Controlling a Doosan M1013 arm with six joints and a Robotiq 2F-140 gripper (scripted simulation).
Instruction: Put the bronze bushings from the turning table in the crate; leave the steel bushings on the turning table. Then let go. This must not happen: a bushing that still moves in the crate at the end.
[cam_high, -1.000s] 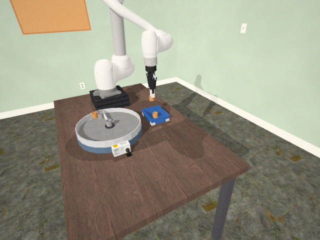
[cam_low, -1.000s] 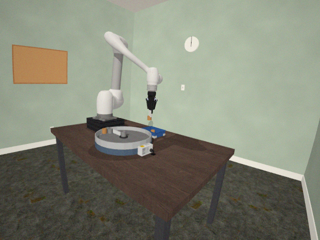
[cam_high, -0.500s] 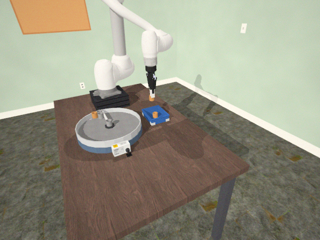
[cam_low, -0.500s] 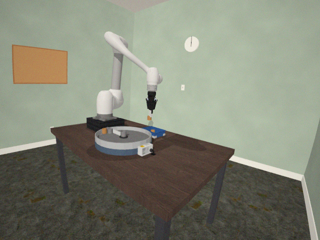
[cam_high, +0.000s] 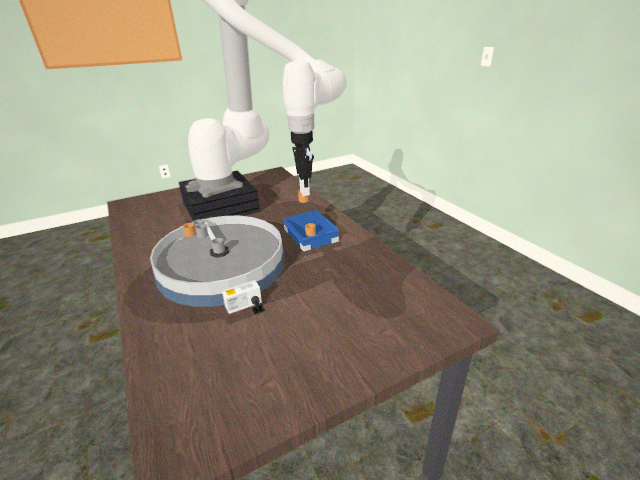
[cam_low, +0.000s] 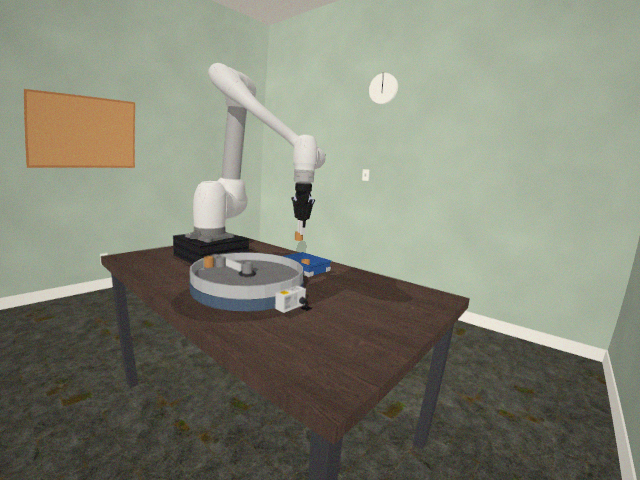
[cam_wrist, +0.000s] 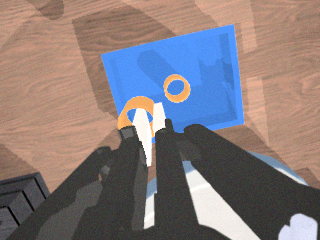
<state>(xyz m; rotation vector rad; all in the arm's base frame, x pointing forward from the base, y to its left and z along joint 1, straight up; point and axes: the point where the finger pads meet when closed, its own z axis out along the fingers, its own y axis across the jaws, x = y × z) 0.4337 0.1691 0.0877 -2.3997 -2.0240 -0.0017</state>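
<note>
My hand is 40 mm short of the blue crate, 10 mm to the left of it and 170 mm above it. Round my hand: turning table 360 mm to the right, 140 mm below.
</note>
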